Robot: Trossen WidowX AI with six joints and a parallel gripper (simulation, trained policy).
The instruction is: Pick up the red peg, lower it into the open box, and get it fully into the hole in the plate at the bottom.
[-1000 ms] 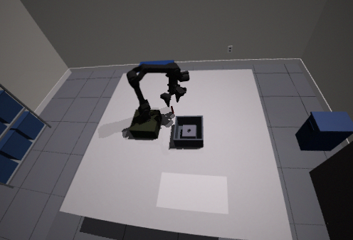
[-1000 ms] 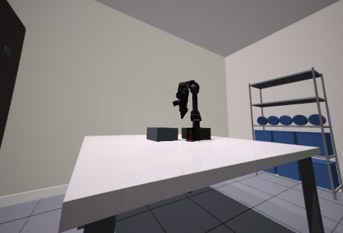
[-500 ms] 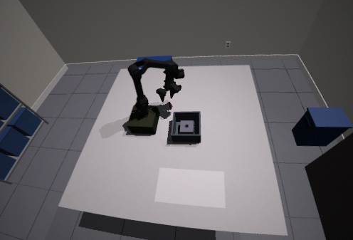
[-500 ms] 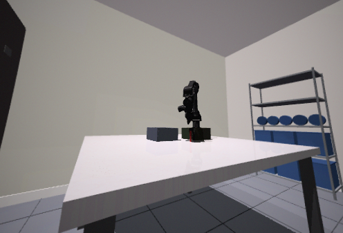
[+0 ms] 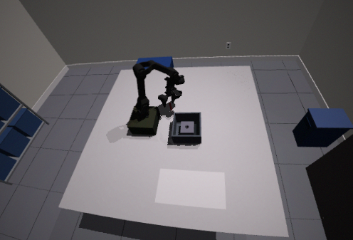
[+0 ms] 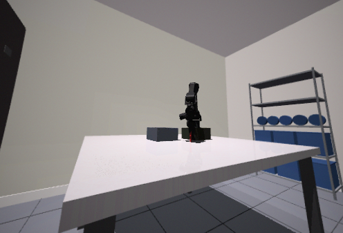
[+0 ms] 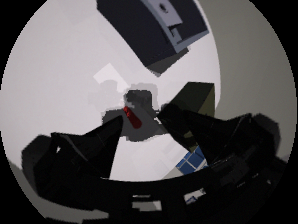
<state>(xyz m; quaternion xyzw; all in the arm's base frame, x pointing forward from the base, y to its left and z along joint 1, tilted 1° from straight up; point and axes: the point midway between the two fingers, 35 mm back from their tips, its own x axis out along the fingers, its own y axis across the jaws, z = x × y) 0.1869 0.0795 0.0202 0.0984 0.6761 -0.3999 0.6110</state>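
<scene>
Now: gripper tip 10 mm short of the red peg, 20 mm to the right of it and 50 mm above it. From my gripper tip the other things lie so: grey plate 120 mm ahead, 190 mm to the right, 40 mm below; dark box 120 mm ahead, 190 mm to the right, 60 mm below.
</scene>
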